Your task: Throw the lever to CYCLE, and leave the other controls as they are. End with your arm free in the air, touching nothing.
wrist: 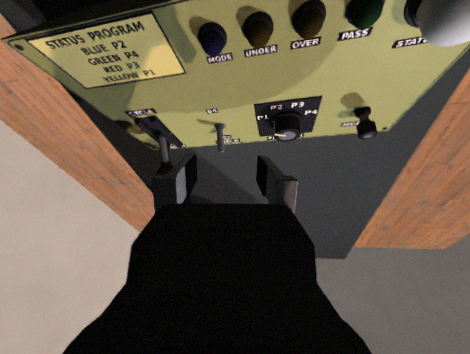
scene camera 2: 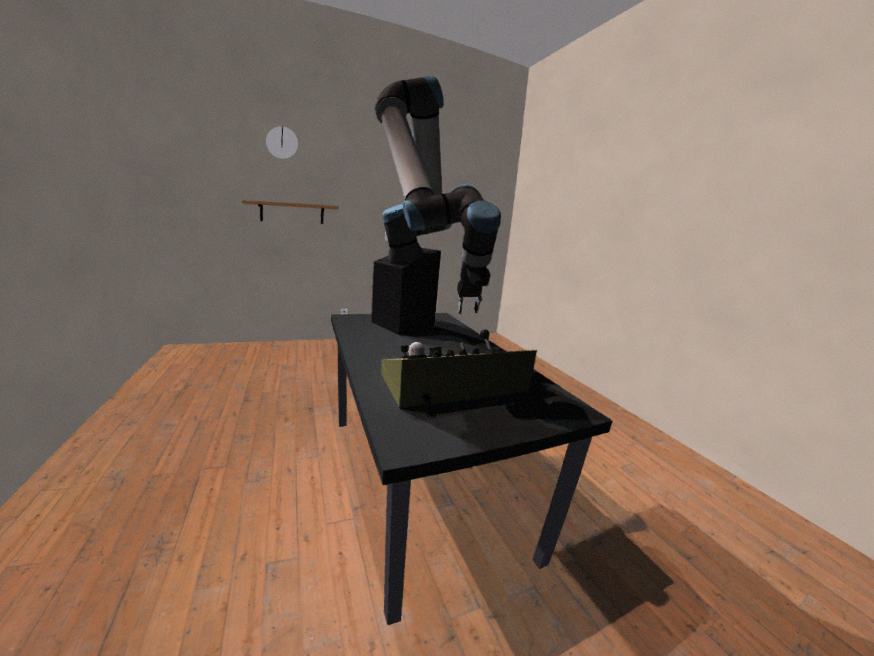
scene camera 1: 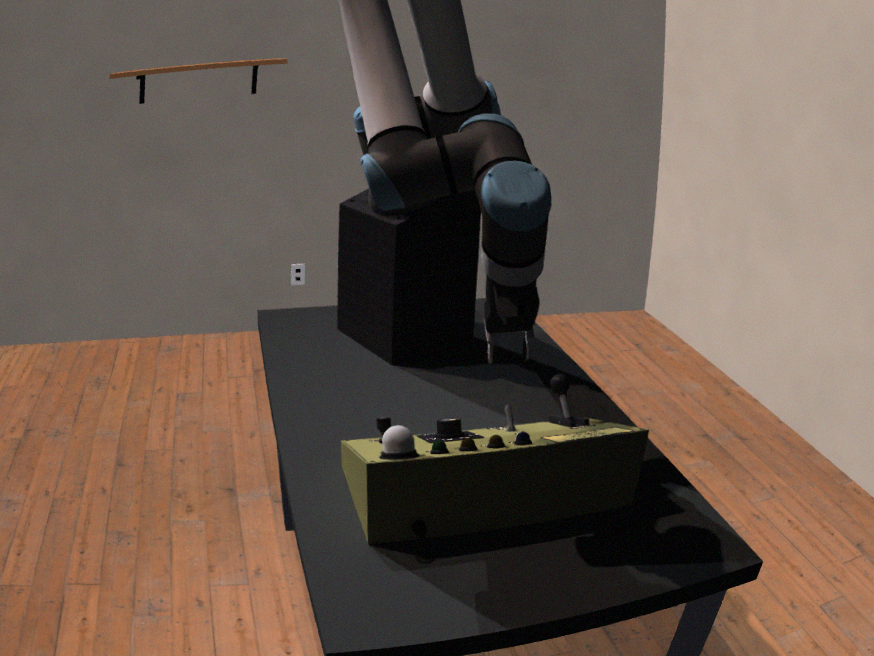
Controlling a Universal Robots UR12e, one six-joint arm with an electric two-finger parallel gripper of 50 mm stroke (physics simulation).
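Observation:
The lever has a thin shaft and a dark ball, and stands in a dark slotted plate at one end of the yellow-green control box. In the wrist view the CYCLE label is at the slot's upper end; the shaft runs down away from it, and a finger partly hides the ball. The label at the other slot end is partly hidden. My gripper is open and empty, in the air on the arm-base side of the box, touching nothing visible.
Beside the lever are a small toggle, a rotary knob and a small black control. Several coloured domes and a white dome line the box's other side. The black pedestal stands behind.

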